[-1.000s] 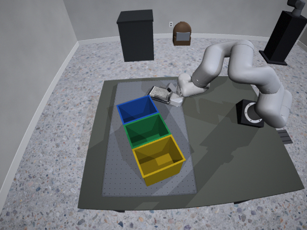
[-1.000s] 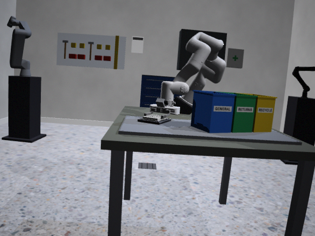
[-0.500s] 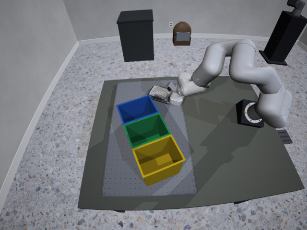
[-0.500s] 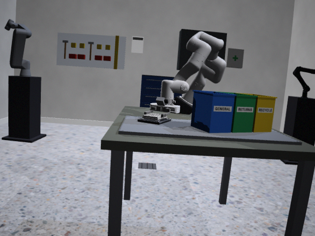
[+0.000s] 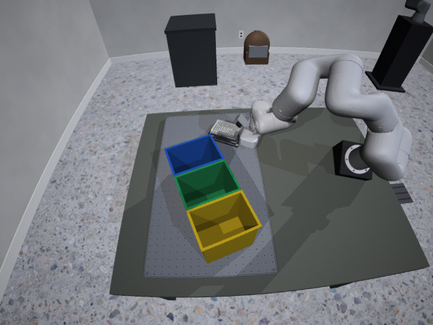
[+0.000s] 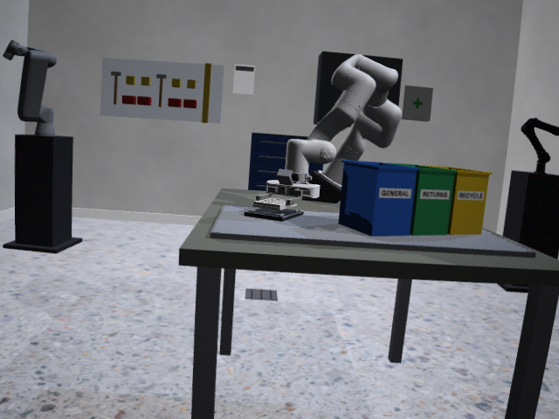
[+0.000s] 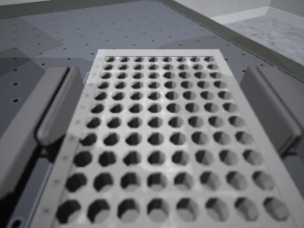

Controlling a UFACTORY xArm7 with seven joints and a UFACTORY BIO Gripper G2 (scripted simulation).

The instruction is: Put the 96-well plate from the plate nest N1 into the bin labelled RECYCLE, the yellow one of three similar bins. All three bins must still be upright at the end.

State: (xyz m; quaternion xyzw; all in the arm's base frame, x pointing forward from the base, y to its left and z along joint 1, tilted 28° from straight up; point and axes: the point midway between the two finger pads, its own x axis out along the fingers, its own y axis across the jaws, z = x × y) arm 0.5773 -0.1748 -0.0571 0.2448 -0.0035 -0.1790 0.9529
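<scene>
The black plate nest N1 is 40 mm below my hand. Also, from my hand: blue general bin 280 mm to the left, 100 mm ahead, 40 mm above; then white 96-well plate 10 mm below; then green returns bin 390 mm to the left, 40 mm ahead, 40 mm above.
</scene>
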